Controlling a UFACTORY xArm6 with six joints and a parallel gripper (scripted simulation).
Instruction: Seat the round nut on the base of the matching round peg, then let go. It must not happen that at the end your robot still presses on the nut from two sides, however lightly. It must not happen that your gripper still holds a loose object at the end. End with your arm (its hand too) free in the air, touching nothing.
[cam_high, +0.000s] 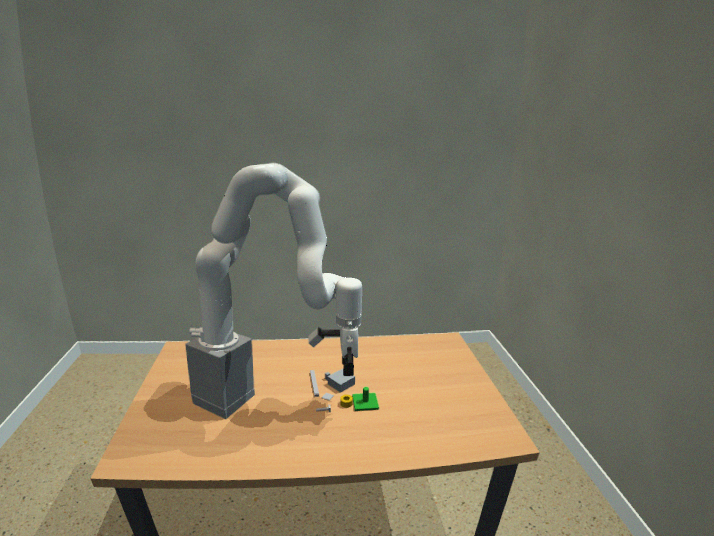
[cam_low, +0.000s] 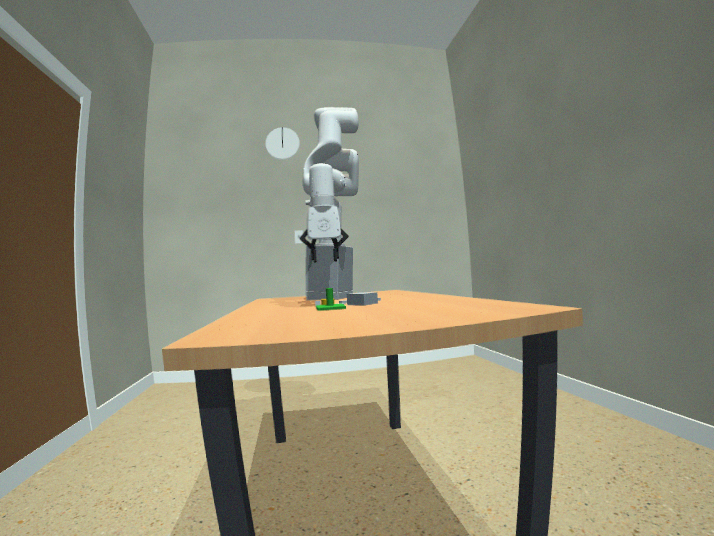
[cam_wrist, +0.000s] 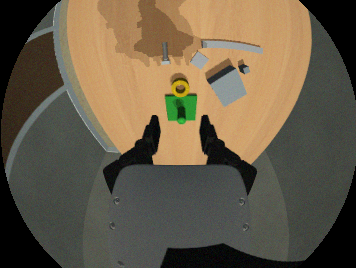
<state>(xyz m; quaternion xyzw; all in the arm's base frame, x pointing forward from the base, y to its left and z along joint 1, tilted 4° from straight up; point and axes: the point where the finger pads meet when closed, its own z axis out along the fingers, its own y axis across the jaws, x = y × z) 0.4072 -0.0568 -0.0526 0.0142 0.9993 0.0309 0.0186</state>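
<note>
The bolt-like piece lies 7 cm behind my hand, 3 cm to the right of it and 15 cm below it. Round my hand: grey block (1 cm behind, 11 cm to the left, 14 cm below); then small square piece (6 cm behind, 4 cm to the left, 15 cm below); then long bar (10 cm behind, 12 cm to the left, 15 cm below).
</note>
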